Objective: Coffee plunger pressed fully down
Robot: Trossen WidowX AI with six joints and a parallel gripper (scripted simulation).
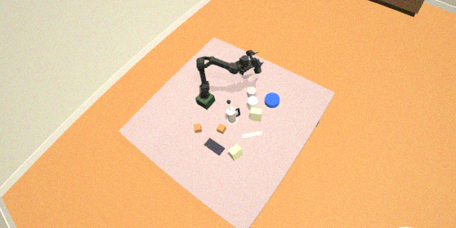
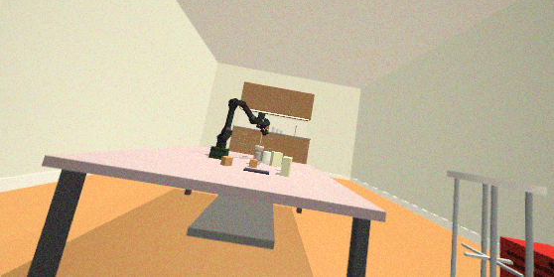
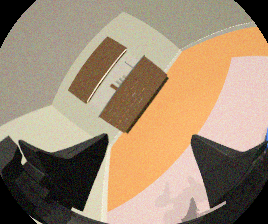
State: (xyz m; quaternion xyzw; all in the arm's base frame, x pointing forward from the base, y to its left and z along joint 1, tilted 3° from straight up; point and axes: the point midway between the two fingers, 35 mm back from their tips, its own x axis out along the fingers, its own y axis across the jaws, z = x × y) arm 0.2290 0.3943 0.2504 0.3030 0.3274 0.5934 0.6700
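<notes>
My gripper tip is now 60 mm short of the coffee press, 420 mm to the left of it and 180 mm above it. The rest, counted from my gripper tip: white bar: 260 mm ahead, 440 mm to the right, 300 mm below; then dark flat card: 110 mm ahead, 690 mm to the right, 300 mm below; then blue disc: 190 mm ahead, 110 mm to the right, 280 mm below.
</notes>
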